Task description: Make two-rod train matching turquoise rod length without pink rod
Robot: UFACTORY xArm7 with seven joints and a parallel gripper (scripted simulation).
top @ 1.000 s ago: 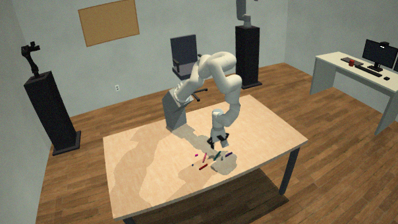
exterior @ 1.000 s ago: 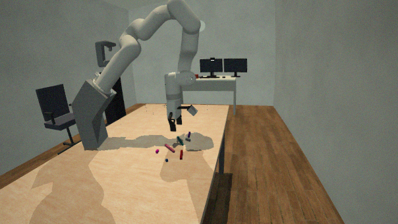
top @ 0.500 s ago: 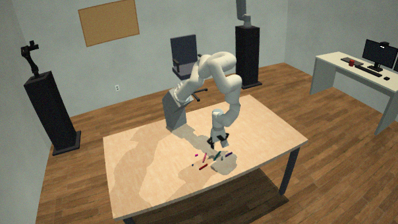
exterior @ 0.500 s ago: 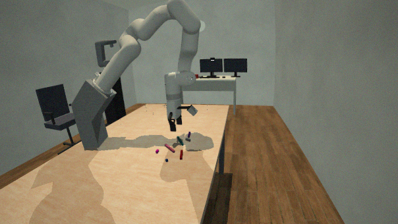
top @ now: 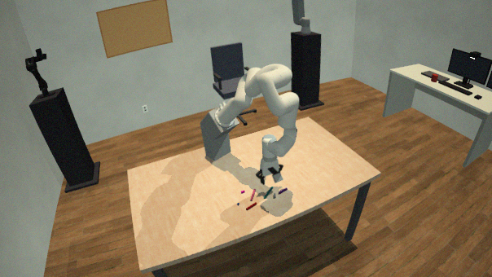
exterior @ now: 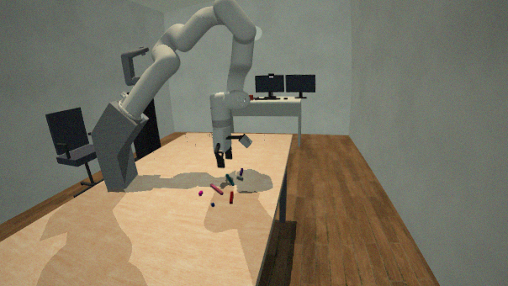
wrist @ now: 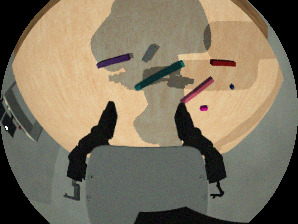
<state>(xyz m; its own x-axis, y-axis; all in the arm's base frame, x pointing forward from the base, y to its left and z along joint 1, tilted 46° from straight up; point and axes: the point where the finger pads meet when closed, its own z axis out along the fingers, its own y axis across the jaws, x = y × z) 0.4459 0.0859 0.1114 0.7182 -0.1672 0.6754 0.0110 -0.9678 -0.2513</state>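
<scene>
Right now the grey rod is 6 cm ahead of my hand and 8 cm below it. Round my hand: pink rod 11 cm to the right, 8 cm below; turquoise rod 2 cm ahead, 2 cm to the right, 8 cm below; purple rod 5 cm ahead, 6 cm to the left, 8 cm below.
</scene>
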